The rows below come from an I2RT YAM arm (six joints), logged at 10 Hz.
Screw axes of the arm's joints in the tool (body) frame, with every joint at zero. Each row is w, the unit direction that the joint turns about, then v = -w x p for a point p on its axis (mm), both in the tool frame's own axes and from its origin. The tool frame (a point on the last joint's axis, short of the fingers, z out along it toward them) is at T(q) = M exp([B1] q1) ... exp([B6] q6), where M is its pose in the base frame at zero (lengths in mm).
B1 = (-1, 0, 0, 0, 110.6, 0)
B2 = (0, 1, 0, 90.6, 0, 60)
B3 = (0, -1, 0, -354.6, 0, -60)
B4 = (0, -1, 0, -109.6, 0, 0)
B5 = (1, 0, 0, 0, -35.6, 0)
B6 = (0, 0, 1, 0, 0, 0)
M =
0 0 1 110.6
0 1 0 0
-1 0 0 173.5
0 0 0 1
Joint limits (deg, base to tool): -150..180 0..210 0..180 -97..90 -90..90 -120..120
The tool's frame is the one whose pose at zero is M.
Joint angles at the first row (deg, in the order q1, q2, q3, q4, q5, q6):
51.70, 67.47, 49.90, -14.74, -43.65, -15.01
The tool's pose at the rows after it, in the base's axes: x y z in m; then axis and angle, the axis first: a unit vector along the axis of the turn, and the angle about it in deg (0 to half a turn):
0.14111 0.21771 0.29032 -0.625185 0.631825 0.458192 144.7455
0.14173 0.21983 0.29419 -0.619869 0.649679 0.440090 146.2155
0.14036 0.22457 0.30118 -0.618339 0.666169 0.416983 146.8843
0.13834 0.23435 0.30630 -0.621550 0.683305 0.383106 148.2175
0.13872 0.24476 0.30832 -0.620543 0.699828 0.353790 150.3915
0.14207 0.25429 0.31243 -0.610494 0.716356 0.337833 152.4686
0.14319 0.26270 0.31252 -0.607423 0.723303 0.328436 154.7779
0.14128 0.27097 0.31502 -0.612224 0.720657 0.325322 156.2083
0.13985 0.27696 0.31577 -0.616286 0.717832 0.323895 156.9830
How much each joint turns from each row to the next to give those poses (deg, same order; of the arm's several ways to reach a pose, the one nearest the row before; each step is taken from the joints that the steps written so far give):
0.07, 1.45, 2.86, -5.04, 1.50, -0.37
0.41, 0.91, 2.36, -3.91, 2.24, 0.16
1.24, 0.98, 2.94, -3.64, 3.49, 0.32
2.08, 2.25, 3.78, -4.32, 4.67, -0.04
1.53, 2.92, 3.71, -4.08, 3.52, 0.40
0.67, 2.93, 3.97, -3.40, 1.88, 1.49
0.75, 2.47, 2.72, -2.61, 0.67, 0.71
1.14, 1.84, 2.48, -1.87, 0.18, 0.11
0.80, 1.24, 1.44, -0.82, 0.10, 0.01

